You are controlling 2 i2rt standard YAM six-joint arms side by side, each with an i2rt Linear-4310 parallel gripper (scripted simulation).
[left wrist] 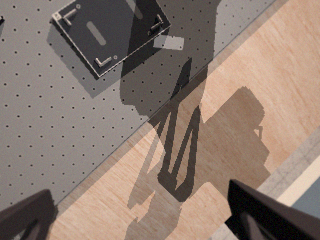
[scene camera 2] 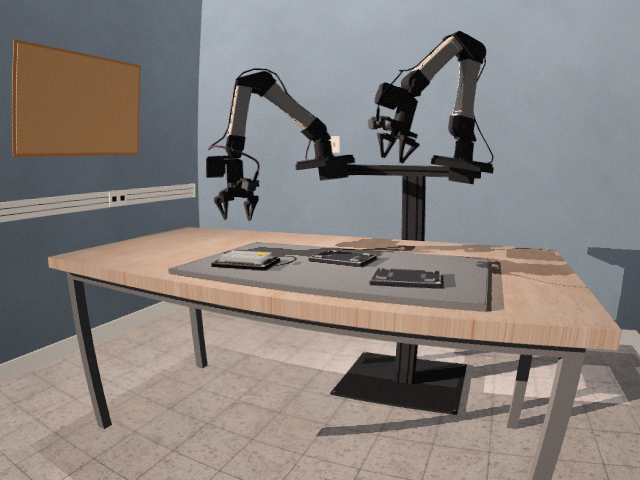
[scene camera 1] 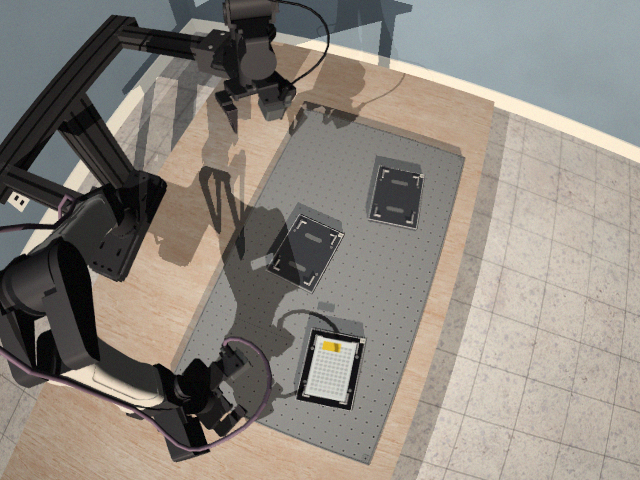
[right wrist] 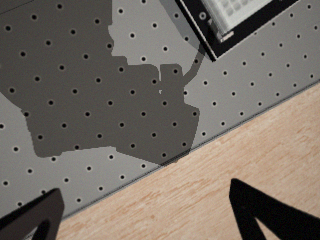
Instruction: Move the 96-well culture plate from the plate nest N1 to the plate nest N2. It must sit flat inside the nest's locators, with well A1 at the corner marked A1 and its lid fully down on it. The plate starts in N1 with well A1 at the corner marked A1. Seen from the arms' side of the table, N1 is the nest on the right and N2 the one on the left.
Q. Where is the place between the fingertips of my left gripper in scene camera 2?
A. At 391,160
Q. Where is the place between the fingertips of my left gripper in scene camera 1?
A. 257,125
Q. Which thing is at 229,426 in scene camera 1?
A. My right gripper.
